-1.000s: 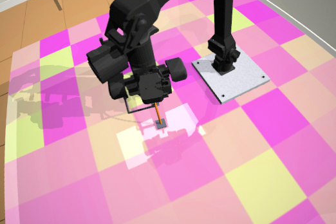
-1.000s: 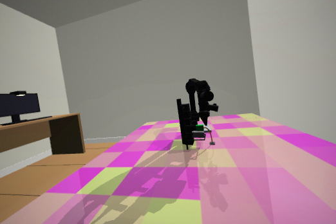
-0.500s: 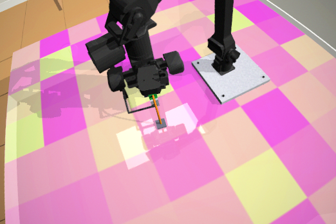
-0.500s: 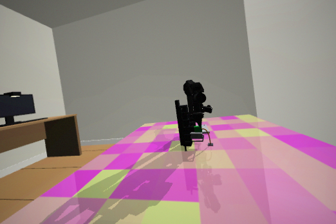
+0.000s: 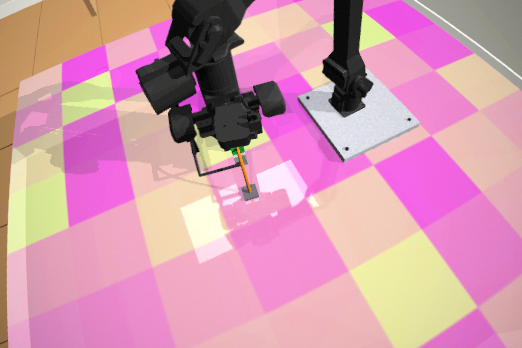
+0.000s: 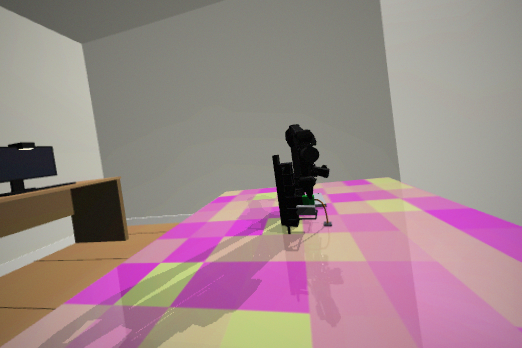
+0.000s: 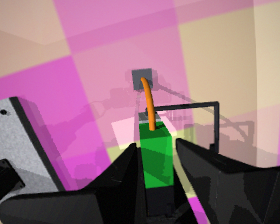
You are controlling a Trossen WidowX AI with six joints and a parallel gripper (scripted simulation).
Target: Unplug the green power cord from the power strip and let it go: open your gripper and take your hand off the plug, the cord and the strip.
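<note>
My gripper tip is now 30 mm to the left of the green plug.
</note>
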